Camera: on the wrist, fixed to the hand. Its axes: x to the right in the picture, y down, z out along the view.
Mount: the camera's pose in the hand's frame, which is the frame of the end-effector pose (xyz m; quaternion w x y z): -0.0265 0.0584 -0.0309 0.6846 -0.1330 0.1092 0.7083
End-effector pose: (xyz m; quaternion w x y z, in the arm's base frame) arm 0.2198 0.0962 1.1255 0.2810 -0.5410 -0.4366 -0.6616
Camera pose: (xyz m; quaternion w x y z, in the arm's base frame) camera 0.2614 0.0394 1.1150 0.6367 -0.6448 0.2030 -0.3711
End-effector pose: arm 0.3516 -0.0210 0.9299 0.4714 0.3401 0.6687 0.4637
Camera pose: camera 0.3320 -0.0341 0.9971 0.0335 -0.5931 -0.2067 -0.7774
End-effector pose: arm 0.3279 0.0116 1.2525 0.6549 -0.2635 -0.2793 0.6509
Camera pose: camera 0.3087 -0.0135 1.1887 0.0172 0.5364 0.0196 -0.8436
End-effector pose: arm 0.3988 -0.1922 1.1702 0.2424 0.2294 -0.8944 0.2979
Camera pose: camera 0.3962 -0.1234 1.1523 0.0831 -0.5412 -0.7879 0.2817
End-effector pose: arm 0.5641 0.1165 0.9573 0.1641 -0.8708 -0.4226 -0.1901
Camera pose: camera 0.5897 0.0505 0.9645 0.1773 -0.8966 0.3707 -0.1652
